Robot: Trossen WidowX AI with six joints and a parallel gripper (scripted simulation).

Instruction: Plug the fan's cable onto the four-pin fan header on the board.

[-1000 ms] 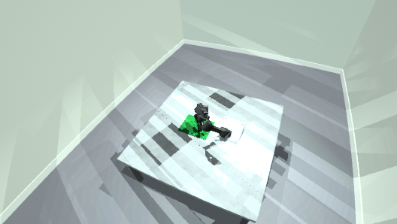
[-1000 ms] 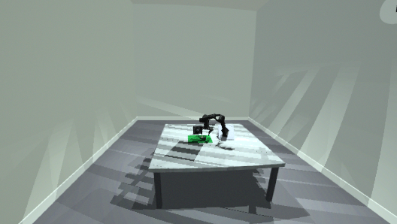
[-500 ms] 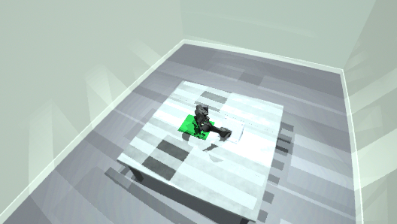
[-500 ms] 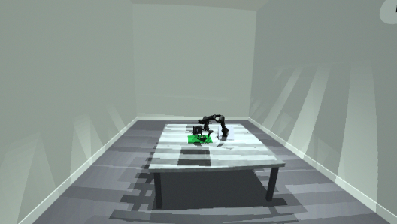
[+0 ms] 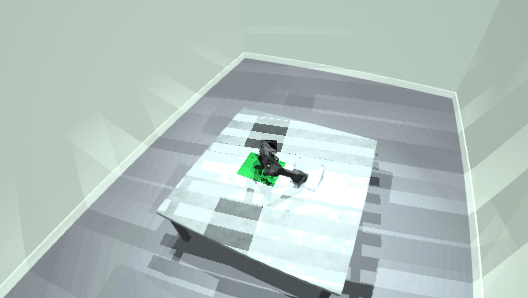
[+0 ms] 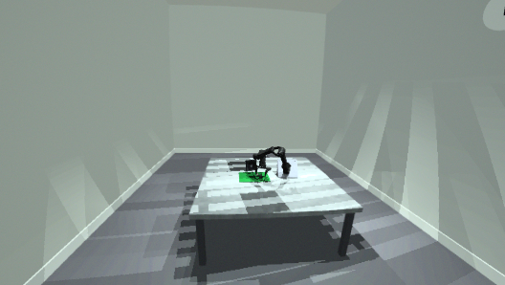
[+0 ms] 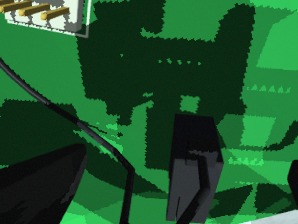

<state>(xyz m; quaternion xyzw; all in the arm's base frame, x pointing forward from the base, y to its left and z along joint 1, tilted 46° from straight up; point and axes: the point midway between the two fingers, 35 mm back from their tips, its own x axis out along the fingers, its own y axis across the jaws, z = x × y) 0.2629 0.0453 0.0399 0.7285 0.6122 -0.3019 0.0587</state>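
The black fan plug lies 1 cm to the left of my gripper tip. Also, from my gripper tip: green board (7 cm ahead, 4 cm below, 3 cm to the right); white four-pin header (8 cm to the right, 4 cm ahead, 2 cm below); black fan (20 cm to the right, 10 cm ahead, 4 cm above).
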